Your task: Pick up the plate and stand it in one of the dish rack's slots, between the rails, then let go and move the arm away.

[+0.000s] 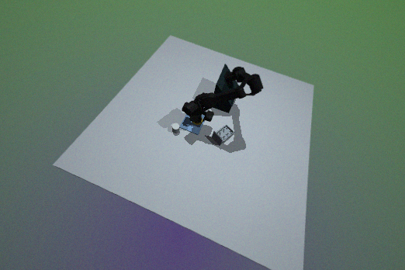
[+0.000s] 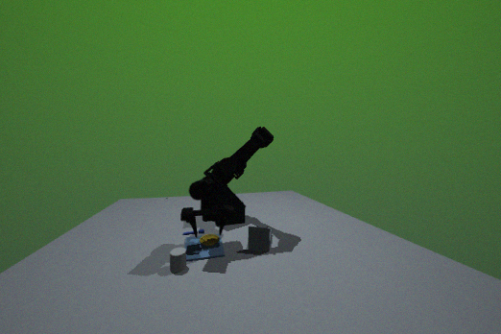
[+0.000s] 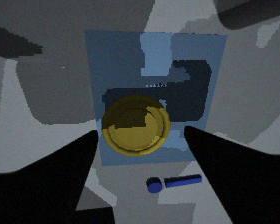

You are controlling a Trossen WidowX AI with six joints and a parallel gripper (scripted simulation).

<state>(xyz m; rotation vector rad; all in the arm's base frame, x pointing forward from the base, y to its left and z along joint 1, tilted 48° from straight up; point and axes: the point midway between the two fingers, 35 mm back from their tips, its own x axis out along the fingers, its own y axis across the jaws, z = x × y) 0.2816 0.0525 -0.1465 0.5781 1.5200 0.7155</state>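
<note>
The yellow plate lies 20 mm below my gripper tip. Round my gripper tip: cylinder cup 120 mm ahead, 90 mm to the right, 10 mm below; blue spoon 110 mm behind, 50 mm to the right, 30 mm below; light blue mat 10 mm ahead, 20 mm to the right, 30 mm below.
</note>
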